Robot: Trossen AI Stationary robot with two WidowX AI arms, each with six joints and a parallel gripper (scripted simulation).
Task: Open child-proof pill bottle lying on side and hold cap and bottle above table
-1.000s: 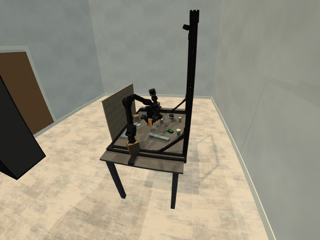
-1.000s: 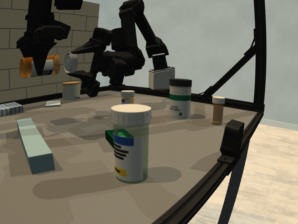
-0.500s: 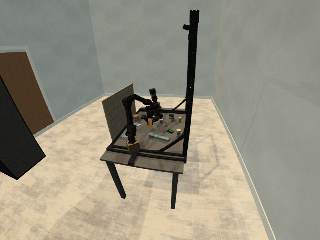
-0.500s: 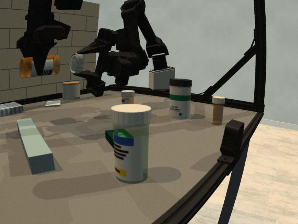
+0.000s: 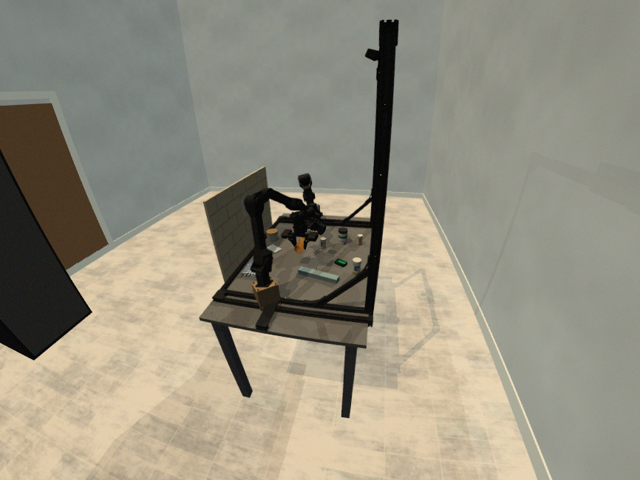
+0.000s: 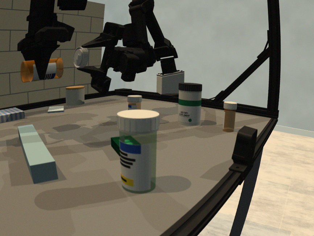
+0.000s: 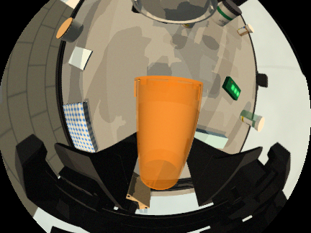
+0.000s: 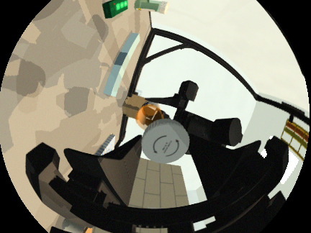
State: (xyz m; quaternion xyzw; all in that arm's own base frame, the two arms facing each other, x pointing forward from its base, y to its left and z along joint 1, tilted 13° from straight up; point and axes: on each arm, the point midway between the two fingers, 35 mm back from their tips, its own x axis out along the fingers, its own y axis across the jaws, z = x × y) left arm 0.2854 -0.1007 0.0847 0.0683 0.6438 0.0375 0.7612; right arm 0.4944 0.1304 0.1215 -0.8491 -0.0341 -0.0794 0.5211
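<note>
The white ribbed cap is 30 mm to the left of my right hand and 10 mm ahead of it. Also, from my right hand: brick wall panel: 380 mm ahead, 60 mm above; cork-lidded jar: 290 mm ahead, 140 mm to the right, 130 mm below; pale blue block: 220 mm to the left, 150 mm below, 100 mm behind.
</note>
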